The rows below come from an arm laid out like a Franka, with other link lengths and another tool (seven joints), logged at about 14 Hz.
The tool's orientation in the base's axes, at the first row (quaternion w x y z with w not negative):
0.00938, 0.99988, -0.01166, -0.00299
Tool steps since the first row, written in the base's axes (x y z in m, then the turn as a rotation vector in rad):
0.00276, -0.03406, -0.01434, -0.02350, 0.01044, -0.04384
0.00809, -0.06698, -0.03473, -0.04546, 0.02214, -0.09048
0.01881, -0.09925, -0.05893, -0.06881, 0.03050, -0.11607
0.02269, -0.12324, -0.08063, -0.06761, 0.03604, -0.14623
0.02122, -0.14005, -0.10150, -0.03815, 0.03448, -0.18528
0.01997, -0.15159, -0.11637, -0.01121, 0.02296, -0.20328
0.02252, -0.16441, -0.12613, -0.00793, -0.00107, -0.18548
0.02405, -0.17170, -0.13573, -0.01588, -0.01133, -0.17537
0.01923, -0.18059, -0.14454, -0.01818, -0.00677, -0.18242
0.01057, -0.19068, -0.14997, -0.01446, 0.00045, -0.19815
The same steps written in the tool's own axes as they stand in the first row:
0.00364, 0.03371, 0.01496, -0.02348, -0.01071, 0.04378
0.00985, 0.06611, 0.03592, -0.04544, -0.02278, 0.09033
0.02146, 0.09766, 0.06066, -0.06883, -0.03107, 0.11590
0.02603, 0.12114, 0.08278, -0.06759, -0.03720, 0.14595
0.02507, 0.13758, 0.10397, -0.03788, -0.03707, 0.18484
0.02418, 0.14887, 0.11906, -0.01057, -0.02652, 0.20288
0.02708, 0.16144, 0.12904, -0.00683, -0.00224, 0.18551
0.02884, 0.16851, 0.13876, -0.01460, 0.00839, 0.17565
0.02428, 0.17734, 0.14777, -0.01697, 0.00376, 0.18262
0.01589, 0.18753, 0.15344, -0.01332, -0.00384, 0.19819

